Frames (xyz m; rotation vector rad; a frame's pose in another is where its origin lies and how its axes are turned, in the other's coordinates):
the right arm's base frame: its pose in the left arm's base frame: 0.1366 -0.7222 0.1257 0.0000 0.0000 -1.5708
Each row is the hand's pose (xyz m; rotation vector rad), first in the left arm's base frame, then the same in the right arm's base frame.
Working: the left arm's base frame: its pose in the right arm's base frame: -0.7222 -0.1366 -0.1257 0.0000 0.0000 1.5708

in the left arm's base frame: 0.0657 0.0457 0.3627 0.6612 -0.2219 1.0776
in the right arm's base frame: -0.7679 -0.0709 0.2370 0.8093 0.4026 2.5615
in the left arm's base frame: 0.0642 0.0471 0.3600 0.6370 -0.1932 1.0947
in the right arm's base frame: -0.7693 -0.0724 0.2343 0.7631 0.4080 2.5861
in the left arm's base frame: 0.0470 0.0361 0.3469 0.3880 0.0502 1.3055
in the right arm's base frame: -0.7583 -0.0896 0.2212 0.3221 0.4179 2.8475
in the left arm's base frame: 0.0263 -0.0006 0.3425 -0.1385 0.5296 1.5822
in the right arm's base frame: -0.7216 -0.1103 0.2168 0.6490 -0.3799 -3.0032
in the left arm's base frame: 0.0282 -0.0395 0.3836 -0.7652 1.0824 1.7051
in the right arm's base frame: -0.6827 -0.1084 0.2579 1.5250 -0.2618 -2.3603
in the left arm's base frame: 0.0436 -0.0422 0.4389 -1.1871 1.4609 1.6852
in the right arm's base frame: -0.6800 -0.0930 0.3132 1.9377 -0.2004 -1.8204
